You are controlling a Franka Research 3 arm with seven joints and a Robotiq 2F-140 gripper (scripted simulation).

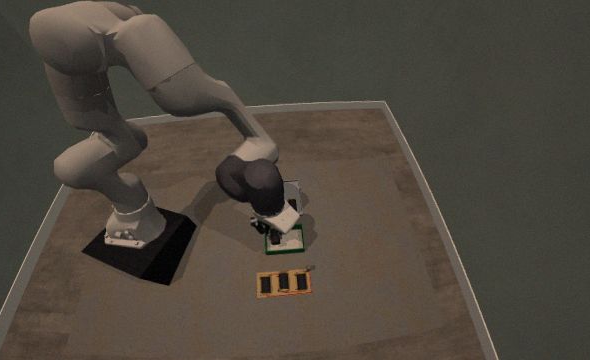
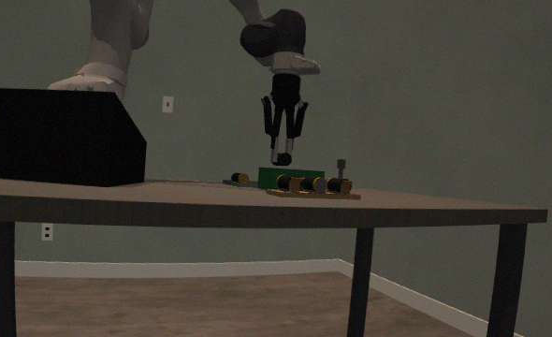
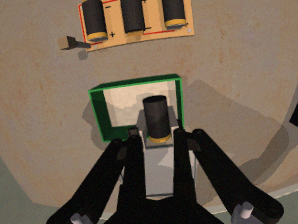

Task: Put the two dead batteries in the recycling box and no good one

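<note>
My gripper is now 3 cm short of the green recycling box and 9 cm above it. Round my hand: holder 1 cm ahead, 16 cm to the right, 10 cm below; then bulb 10 cm ahead, 13 cm to the right, 3 cm below; then grey tray 3 cm ahead, 20 cm to the left, 10 cm below.
</note>
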